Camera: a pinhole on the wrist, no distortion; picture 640 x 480 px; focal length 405.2 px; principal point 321.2 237.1 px. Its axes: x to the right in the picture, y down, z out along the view. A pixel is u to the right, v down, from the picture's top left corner.
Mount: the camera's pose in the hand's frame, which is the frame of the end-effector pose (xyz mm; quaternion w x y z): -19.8 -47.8 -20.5 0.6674 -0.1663 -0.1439 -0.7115
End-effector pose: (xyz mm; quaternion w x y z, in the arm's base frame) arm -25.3 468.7 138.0 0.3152 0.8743 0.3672 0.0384
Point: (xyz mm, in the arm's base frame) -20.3 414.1 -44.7
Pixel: 580 274
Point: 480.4 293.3 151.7
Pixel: 22 453
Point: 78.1 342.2 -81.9
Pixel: 429 291
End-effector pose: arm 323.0 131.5 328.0 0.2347 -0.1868 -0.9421 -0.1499
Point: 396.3 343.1 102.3
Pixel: 218 98
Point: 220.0 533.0 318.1
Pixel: 49 445
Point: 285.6 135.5 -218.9
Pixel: 607 16
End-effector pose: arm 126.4 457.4 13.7 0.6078 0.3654 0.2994 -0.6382
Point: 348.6 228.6 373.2
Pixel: 231 86
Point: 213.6 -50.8 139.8
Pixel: 350 370
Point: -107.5 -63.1 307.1
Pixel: 615 285
